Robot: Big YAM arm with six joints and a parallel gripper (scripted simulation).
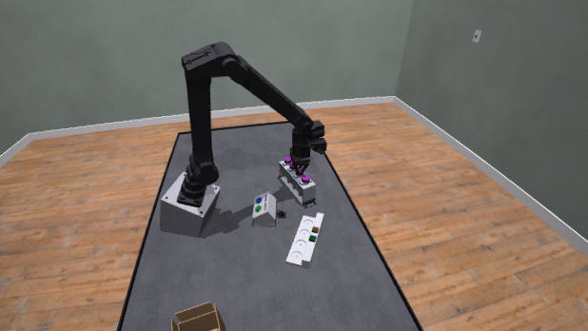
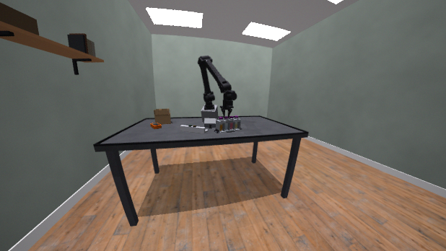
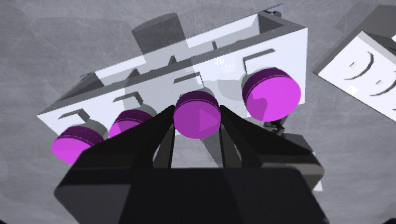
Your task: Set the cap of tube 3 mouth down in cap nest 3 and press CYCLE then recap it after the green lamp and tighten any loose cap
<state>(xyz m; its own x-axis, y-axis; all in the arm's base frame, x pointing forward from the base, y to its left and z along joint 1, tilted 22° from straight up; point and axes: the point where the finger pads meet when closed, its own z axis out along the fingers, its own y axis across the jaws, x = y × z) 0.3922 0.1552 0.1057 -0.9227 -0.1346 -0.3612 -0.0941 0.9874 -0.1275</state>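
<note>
My hand is right at the cap. The rest, counted from my hand: blue key (17 cm behind, 11 cm to the right, 5 cm below); then key housing (16 cm behind, 13 cm to the right, 7 cm below); then green key (17 cm behind, 15 cm to the right, 5 cm below).
</note>
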